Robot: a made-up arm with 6 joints.
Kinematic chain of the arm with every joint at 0, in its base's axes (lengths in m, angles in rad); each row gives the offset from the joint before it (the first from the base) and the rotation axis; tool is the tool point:
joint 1: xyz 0 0 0.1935 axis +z
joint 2: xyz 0 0 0 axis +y
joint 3: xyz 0 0 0.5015 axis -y
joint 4: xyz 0 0 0 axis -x
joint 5: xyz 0.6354 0 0 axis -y
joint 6: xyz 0 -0.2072 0 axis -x
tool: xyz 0 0 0
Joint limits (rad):
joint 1: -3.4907..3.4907
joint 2: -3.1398..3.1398
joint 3: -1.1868..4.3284
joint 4: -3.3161..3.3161
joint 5: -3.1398..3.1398
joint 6: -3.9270..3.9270
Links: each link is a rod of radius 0.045 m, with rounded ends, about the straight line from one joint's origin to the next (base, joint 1, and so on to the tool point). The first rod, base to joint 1, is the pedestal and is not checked.
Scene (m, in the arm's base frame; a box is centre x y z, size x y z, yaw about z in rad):
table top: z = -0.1
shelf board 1: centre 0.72 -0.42 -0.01 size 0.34 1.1 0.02 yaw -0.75
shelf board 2: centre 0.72 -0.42 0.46 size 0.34 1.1 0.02 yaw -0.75
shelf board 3: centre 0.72 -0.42 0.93 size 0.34 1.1 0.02 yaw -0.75
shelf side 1: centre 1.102 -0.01 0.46 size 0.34 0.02 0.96 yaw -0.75
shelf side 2: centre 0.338 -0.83 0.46 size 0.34 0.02 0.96 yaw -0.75
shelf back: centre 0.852 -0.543 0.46 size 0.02 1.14 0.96 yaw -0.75
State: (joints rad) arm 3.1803 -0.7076 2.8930 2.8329 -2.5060 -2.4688
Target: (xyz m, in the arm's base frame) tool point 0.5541 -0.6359 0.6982
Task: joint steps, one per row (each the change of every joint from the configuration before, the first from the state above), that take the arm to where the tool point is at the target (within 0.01 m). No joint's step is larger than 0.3 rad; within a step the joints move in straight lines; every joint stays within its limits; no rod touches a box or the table.
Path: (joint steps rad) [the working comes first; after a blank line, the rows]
Joints at the target: 2.5308 -0.3736 2.6447 2.9440 -2.5060 -2.4688
Straight joint move there: touches shelf board 2.

1: 0.1552 0.2040 0.2579 -0.1325 0.0000 0.0000
2: 0.1552 0.2040 0.2579 -0.1325 0.0000 0.0000
3: -0.2909 0.2551 -0.0115 0.0367 0.0000 0.0000
4: -0.2909 0.2552 -0.0115 0.0366 0.0000 0.0000
5: -0.2909 0.2552 -0.0115 0.0367 0.0000 0.0000
6: -0.0291 -0.2798 -0.2432 0.0887 0.0000 0.0000
7: -0.0290 -0.2799 -0.2432 0.0887 0.0000 0.0000
8: -0.0291 -0.2798 -0.2432 0.0887 0.0000 0.0000

